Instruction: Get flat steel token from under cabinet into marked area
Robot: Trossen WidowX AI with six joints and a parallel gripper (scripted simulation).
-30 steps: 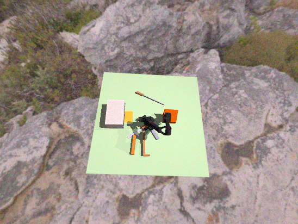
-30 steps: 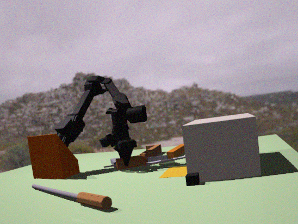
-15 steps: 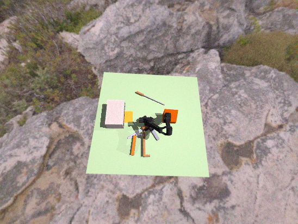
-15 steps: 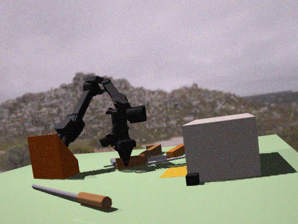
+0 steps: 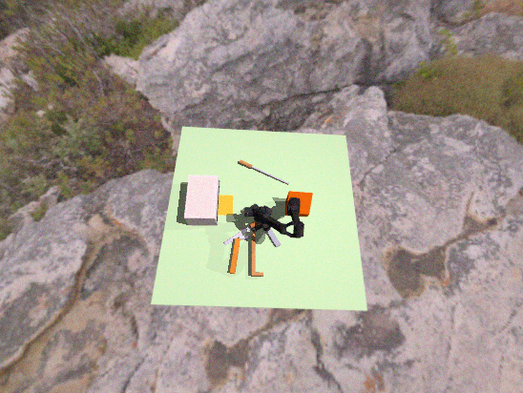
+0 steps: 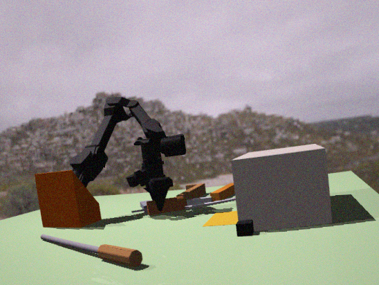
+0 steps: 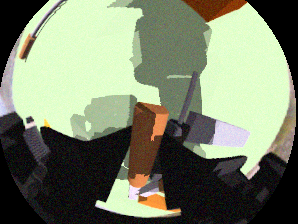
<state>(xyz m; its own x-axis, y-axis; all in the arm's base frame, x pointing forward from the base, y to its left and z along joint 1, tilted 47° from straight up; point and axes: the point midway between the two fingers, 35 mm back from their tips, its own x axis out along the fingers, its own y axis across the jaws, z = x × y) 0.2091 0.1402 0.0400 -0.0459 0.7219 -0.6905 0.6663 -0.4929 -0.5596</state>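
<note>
Right now my gripper tip is 9 cm past the grey bar and 9 cm to the right of it. From my gripper tip the other things lie so: grey token (41 cm ahead, 4 cm to the right, 1 cm below); then orange bar (13 cm ahead, 25 cm to the left).
</note>
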